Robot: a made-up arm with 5 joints.
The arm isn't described. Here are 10 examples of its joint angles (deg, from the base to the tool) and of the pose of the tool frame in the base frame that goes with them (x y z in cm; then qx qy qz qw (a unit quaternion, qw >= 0)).
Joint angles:
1: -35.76 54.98 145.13 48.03 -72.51
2: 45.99 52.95 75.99 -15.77 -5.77
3: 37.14 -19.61 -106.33 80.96 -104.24
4: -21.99 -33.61 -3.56 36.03 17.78
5: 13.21 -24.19 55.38 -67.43 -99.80
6: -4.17 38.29 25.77 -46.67 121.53
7: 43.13 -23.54 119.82 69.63 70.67
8: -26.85 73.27 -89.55 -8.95 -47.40
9: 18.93 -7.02 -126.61 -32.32 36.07
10: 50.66 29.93 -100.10 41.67 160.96
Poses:
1: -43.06 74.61 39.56 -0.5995 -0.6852 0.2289 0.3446
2: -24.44 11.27 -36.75 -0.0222 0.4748 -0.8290 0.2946
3: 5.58 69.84 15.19 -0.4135 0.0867 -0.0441 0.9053
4: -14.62 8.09 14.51 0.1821 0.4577 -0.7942 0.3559
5: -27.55 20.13 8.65 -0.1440 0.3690 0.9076 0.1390
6: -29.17 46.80 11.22 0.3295 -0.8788 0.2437 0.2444
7: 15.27 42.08 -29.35 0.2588 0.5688 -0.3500 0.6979
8: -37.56 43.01 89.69 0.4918 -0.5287 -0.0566 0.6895
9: -3.16 68.81 53.13 -0.0937 -0.6869 -0.6964 0.1854
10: -26.94 69.10 21.11 0.1666 0.3787 0.7312 0.5424
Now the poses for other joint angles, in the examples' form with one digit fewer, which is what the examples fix.
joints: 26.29 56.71 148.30 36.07 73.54
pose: -60.3 78.3 -6.1 -0.102 0.972 0.188 0.094
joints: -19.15 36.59 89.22 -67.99 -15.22
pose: -39.9 64.8 2.6 0.094 -0.756 0.641 0.095
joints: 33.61 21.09 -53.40 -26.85 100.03
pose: -15.1 27.5 26.8 0.092 -0.149 0.984 0.032
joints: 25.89 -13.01 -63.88 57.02 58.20
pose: -3.8 22.6 44.5 -0.611 -0.051 -0.779 0.133
